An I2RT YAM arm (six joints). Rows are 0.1 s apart.
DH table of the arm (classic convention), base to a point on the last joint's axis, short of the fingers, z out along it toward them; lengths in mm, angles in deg. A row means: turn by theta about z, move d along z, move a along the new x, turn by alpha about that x. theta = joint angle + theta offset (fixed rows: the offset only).
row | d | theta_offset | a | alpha
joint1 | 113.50 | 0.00 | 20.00 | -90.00
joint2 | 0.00 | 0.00 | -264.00 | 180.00
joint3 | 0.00 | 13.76 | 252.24 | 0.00
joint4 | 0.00 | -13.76 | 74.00 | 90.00
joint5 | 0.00 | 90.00 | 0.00 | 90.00
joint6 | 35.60 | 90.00 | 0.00 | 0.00
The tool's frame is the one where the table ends.
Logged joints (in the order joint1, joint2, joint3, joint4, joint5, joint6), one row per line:
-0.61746 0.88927 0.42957 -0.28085 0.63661 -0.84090
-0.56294 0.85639 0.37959 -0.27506 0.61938 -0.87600
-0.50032 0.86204 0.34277 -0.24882 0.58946 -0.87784
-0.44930 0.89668 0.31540 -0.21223 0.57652 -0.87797
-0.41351 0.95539 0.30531 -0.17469 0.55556 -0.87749
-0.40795 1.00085 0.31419 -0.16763 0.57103 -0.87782
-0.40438 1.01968 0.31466 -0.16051 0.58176 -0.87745
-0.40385 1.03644 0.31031 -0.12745 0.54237 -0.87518
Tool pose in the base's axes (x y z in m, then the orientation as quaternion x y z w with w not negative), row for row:
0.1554 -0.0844 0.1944 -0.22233 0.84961 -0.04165 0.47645
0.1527 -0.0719 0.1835 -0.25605 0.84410 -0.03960 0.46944
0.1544 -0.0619 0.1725 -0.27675 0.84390 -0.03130 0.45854
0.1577 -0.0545 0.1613 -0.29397 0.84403 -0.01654 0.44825
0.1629 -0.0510 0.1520 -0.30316 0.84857 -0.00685 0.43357
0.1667 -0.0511 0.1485 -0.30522 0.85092 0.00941 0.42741
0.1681 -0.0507 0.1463 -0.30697 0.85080 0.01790 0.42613
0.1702 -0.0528 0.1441 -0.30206 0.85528 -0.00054 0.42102
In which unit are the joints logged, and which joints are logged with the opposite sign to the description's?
The joints are logged in radians. Opposite sign: joint5.
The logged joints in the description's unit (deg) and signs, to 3 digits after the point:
-35.378 50.951 24.613 -16.092 -36.475 -48.180
-32.254 49.068 21.749 -15.760 -35.488 -50.191
-28.666 49.391 19.639 -14.256 -33.774 -50.297
-25.743 51.376 18.071 -12.160 -33.032 -50.304
-23.692 54.740 17.493 -10.009 -31.831 -50.276
-23.374 57.344 18.002 -9.604 -32.718 -50.295
-23.169 58.423 18.029 -9.197 -33.332 -50.274
-23.139 59.384 17.779 -7.302 -31.076 -50.144

